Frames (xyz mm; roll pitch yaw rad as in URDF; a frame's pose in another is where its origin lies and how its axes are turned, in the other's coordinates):
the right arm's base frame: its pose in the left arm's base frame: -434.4 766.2 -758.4 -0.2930 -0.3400 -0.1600
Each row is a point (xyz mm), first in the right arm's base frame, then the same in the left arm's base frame.
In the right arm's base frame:
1: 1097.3 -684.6 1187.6
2: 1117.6 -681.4 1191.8
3: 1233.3 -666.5 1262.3
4: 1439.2 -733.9 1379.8
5: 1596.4 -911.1 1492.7
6: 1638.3 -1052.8 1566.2
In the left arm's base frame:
1: 97.7 363.9 865.8
2: 116.2 365.2 875.5
3: 208.6 385.4 973.7
4: 351.9 331.3 1166.8
5: 424.0 180.8 1369.3
6: 408.1 67.5 1488.2

